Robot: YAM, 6 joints.
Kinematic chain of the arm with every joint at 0, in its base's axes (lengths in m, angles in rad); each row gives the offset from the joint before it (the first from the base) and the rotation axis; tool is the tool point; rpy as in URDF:
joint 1: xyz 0 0 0.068 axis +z
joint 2: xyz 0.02 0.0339 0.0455 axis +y
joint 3: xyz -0.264 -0.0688 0 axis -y
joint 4: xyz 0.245 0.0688 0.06 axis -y
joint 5: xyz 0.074 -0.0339 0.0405 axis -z
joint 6: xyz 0.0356 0 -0.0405 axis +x
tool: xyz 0 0 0 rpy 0 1.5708 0
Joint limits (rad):
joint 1: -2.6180..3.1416
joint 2: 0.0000..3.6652
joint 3: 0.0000..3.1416
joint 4: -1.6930..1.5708
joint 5: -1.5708..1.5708
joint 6: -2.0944..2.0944
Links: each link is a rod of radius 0.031 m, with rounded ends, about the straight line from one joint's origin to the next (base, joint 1, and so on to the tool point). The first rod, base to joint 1, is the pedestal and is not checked.
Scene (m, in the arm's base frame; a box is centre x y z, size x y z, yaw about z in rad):
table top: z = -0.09
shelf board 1: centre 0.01 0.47 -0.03 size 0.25 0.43 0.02 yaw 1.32
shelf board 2: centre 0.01 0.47 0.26 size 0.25 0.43 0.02 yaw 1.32
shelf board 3: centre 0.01 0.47 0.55 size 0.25 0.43 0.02 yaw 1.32
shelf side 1: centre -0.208 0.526 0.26 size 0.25 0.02 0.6 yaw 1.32
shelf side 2: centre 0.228 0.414 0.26 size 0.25 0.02 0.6 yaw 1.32
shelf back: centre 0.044 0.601 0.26 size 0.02 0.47 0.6 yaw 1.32
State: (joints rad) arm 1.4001 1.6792 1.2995 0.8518 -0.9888 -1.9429
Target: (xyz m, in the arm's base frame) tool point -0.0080 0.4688 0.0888
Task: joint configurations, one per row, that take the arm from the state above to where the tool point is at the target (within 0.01 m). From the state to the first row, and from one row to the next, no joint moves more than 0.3 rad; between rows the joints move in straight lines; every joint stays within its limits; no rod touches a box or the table.
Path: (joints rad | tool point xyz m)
1: 1.4228 1.3915 1.0509 0.8701 -1.0510 -1.9429 | 0.0141 0.3043 0.3943
2: 1.4455 1.1038 0.8023 0.8884 -1.1131 -1.9429 | -0.0032 0.2298 0.3835
3: 1.5293 1.3309 0.6765 0.8229 -1.1127 -1.9429 | -0.0204 0.2777 0.2835
4: 1.6131 1.5580 0.5508 0.7574 -1.1123 -1.9429 | -0.0440 0.2836 0.1802
5: 1.6969 1.7852 0.4250 0.6920 -1.1119 -1.9429 | -0.0639 0.2505 0.0888
6: 1.6403 1.9728 0.7123 0.7148 -1.0517 -1.9429 | -0.0540 0.3306 0.0939
7: 1.5836 2.1605 0.9995 0.7376 -0.9915 -1.9429 | -0.0350 0.4043 0.0937
8: 1.5269 2.3482 1.2868 0.7604 -0.9313 -1.9429 | -0.0080 0.4688 0.0888

